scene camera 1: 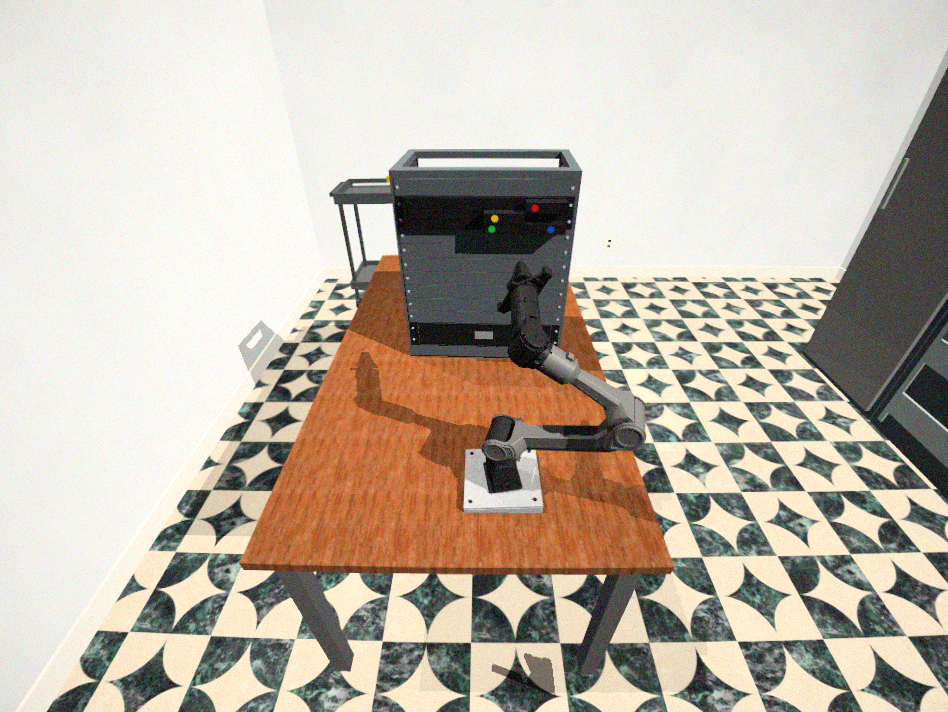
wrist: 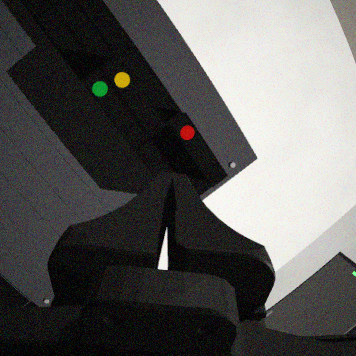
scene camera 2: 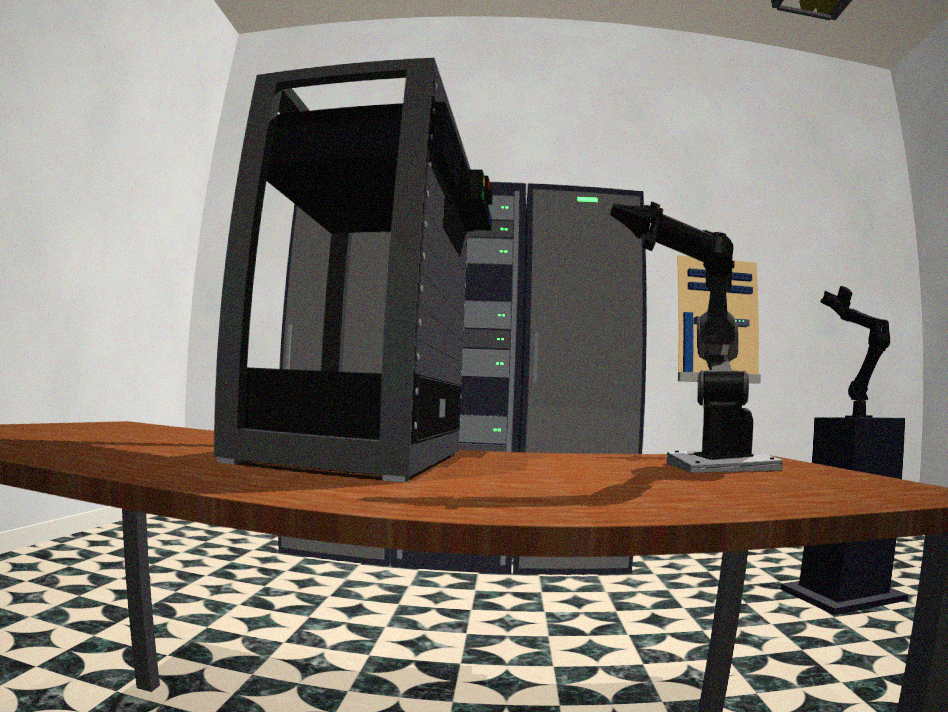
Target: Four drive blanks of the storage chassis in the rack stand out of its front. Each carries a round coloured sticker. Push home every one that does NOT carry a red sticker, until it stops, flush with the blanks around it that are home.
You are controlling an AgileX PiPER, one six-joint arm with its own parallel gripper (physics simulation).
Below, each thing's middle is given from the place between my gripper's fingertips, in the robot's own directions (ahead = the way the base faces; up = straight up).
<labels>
My gripper is now 30 cm short of the green-sticker blank [wrist: 96,84] and 2 cm to the left of it. Also, from my hand: red-sticker blank [wrist: 180,125] 28 cm ahead, 13 cm to the right, 5 cm above; then yellow-sticker blank [wrist: 115,71] 30 cm ahead, 2 cm to the right, 2 cm above.
</labels>
